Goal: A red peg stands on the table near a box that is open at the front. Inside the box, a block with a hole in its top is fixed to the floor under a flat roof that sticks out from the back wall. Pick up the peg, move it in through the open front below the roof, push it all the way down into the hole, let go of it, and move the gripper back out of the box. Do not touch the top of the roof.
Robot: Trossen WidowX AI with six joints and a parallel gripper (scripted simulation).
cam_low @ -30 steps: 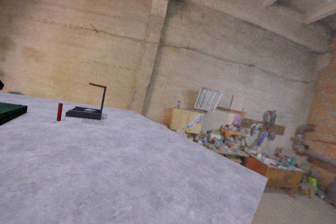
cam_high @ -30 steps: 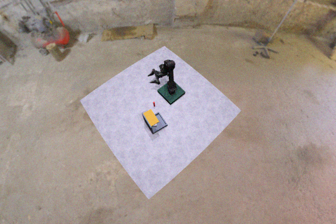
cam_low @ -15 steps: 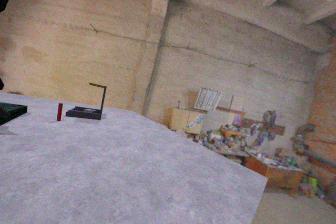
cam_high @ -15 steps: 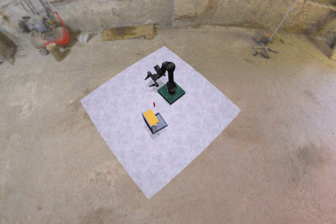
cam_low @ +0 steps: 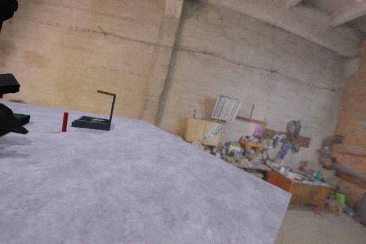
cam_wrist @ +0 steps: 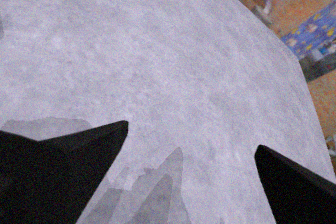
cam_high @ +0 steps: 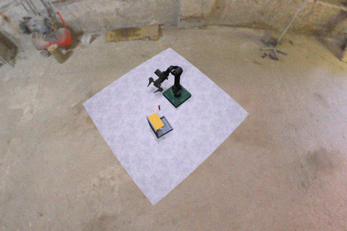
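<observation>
My gripper tip is now 210 mm to the right of the red peg, 70 mm short of it and 20 mm above it. The rest, counted from my gripper tip: back wall (330 mm to the left, 280 mm ahead, 50 mm above); then roof (340 mm to the left, 230 mm ahead, 140 mm above).
</observation>
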